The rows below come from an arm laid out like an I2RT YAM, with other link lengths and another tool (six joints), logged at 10 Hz.
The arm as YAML. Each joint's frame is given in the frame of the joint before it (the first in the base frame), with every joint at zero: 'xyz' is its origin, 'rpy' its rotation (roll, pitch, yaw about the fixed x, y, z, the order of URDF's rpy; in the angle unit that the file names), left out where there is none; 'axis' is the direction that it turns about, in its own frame. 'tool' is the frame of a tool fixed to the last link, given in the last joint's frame.
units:
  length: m
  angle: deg
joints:
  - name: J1
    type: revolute
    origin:
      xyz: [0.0, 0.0, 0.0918]
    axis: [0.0, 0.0, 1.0]
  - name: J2
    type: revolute
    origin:
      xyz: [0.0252, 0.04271, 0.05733]
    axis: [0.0, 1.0, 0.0]
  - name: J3
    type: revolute
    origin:
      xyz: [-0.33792, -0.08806, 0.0]
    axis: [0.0, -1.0, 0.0]
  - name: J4
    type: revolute
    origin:
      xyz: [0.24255, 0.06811, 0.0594]
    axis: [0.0, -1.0, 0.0]
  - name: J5
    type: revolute
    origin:
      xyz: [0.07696, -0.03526, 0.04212]
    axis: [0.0, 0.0, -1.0]
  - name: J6
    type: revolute
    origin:
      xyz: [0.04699, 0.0, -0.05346]
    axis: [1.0, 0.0, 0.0]
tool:
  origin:
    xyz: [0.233, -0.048, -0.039]
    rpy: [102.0, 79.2, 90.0]
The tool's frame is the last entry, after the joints.
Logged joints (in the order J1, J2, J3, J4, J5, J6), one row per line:
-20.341 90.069 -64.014 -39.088 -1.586 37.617
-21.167 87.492 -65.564 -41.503 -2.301 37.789
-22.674 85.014 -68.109 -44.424 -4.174 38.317
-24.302 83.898 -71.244 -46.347 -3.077 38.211
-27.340 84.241 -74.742 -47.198 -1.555 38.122
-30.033 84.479 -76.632 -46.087 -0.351 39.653
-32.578 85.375 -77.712 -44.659 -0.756 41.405
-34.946 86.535 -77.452 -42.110 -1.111 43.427
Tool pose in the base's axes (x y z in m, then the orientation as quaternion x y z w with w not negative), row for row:
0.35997 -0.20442 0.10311 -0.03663 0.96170 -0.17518 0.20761
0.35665 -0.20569 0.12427 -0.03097 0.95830 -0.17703 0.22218
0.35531 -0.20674 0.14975 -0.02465 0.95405 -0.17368 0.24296
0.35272 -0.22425 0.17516 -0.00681 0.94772 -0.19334 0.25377
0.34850 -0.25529 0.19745 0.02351 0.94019 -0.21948 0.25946
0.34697 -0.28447 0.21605 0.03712 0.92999 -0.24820 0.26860
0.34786 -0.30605 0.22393 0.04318 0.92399 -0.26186 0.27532
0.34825 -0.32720 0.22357 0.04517 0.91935 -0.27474 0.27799
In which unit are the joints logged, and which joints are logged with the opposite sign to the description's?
The joints are logged in degrees. Opposite sign: J3, J6.
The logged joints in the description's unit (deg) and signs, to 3 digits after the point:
-20.341 90.069 64.014 -39.088 -1.586 -37.617
-21.167 87.492 65.564 -41.503 -2.301 -37.789
-22.674 85.014 68.109 -44.424 -4.174 -38.317
-24.302 83.898 71.244 -46.347 -3.077 -38.211
-27.340 84.241 74.742 -47.198 -1.555 -38.122
-30.033 84.479 76.632 -46.087 -0.351 -39.653
-32.578 85.375 77.712 -44.659 -0.756 -41.405
-34.946 86.535 77.452 -42.110 -1.111 -43.427

